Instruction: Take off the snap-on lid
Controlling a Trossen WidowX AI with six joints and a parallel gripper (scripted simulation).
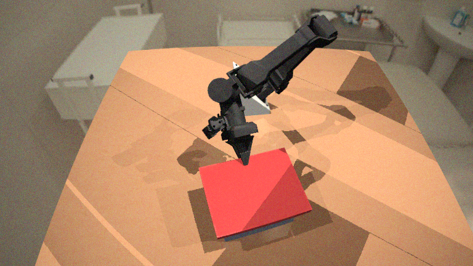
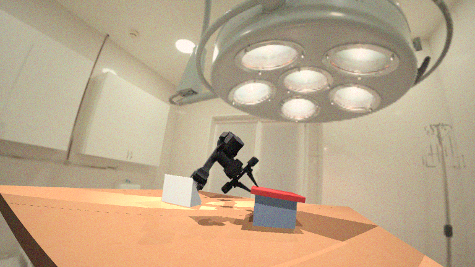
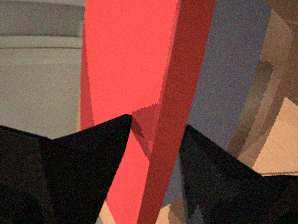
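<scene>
The red lid is 7 cm ahead of my gripper tip and 3 cm to the left of it. Round my gripper tip: blue storage box (7 cm ahead, 2 cm to the left, 6 cm below).
</scene>
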